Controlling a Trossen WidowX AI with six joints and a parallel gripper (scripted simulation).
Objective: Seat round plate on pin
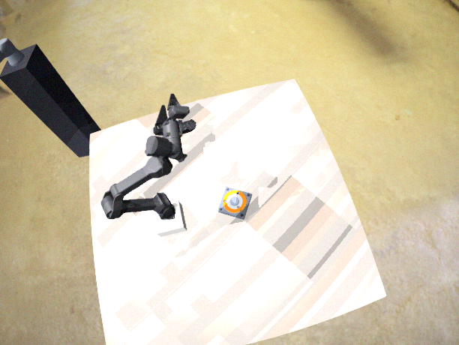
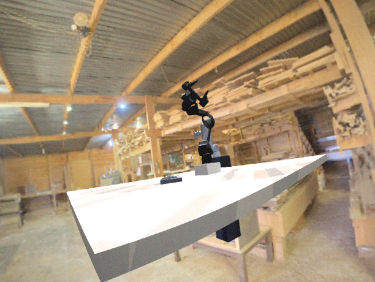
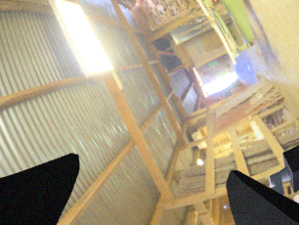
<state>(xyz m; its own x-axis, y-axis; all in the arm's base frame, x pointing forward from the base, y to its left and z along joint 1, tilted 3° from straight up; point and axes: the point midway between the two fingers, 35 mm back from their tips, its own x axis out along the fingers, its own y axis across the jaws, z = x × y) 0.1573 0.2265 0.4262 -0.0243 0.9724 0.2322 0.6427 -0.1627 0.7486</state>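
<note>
My gripper tip is now 490 mm above the square grey base, 230 mm to the left of it and 170 mm short of it.
</note>
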